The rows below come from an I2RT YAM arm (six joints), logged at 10 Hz.
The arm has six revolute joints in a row. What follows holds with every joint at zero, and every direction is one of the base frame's.
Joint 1 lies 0.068 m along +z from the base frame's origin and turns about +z.
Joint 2 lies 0.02 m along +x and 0.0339 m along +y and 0.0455 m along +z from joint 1 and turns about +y.
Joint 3 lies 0.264 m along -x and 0.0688 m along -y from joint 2 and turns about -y.
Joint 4 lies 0.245 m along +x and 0.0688 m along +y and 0.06 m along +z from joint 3 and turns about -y.
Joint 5 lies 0.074 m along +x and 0.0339 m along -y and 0.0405 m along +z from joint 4 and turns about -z.
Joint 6 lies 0.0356 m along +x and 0.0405 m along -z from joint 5 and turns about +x.
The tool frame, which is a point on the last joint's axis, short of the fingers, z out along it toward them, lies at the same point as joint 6; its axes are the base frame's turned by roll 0, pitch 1.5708 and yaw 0 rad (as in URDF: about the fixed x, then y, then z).
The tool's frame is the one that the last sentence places.
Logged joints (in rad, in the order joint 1, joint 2, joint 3, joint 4, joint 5, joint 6), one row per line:
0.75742 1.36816 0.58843 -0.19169 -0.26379 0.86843
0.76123 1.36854 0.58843 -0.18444 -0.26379 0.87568
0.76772 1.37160 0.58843 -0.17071 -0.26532 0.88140
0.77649 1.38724 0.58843 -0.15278 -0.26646 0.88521
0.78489 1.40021 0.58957 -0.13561 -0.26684 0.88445
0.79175 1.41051 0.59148 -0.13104 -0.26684 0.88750
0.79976 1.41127 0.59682 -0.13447 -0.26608 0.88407
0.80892 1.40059 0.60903 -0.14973 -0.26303 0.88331
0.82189 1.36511 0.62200 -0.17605 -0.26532 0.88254
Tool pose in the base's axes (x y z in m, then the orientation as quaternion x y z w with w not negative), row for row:
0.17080 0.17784 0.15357 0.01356 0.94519 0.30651 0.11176
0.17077 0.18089 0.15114 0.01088 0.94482 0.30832 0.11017
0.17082 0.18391 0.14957 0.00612 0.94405 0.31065 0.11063
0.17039 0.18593 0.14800 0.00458 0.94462 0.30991 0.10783
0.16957 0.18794 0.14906 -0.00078 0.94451 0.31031 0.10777
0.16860 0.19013 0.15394 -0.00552 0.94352 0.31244 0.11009
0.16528 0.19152 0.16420 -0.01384 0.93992 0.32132 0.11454
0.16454 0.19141 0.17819 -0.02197 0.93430 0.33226 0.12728
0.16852 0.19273 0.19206 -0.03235 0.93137 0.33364 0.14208
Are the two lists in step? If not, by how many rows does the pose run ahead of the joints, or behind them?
The pose runs 2 rows ahead of the joints: the pose in row i belongs to the joints in row i + 2.
